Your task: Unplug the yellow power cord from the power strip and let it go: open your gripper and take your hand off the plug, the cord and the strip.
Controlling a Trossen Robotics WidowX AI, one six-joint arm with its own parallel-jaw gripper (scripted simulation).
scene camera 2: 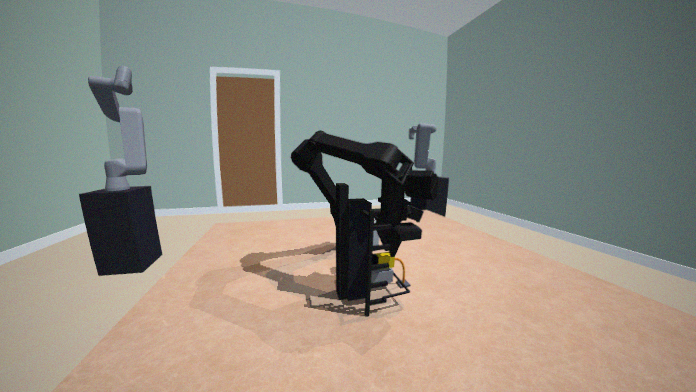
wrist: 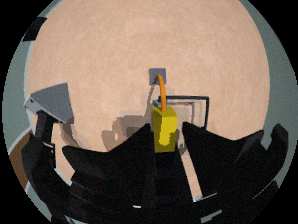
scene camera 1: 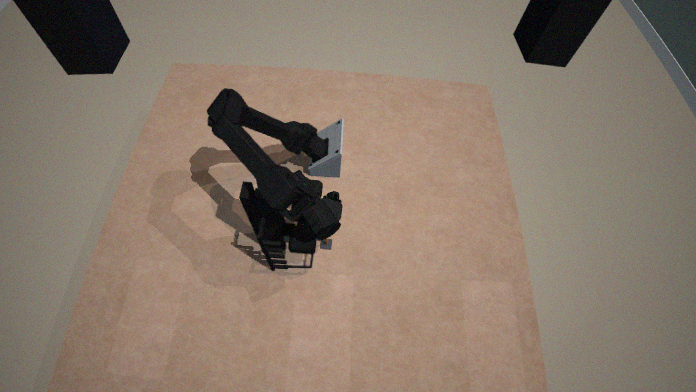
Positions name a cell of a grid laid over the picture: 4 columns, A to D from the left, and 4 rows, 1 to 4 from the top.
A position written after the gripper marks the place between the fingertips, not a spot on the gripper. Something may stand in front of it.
Scene:
gripper: scene camera 2 C3; wrist C3; scene camera 1 B3

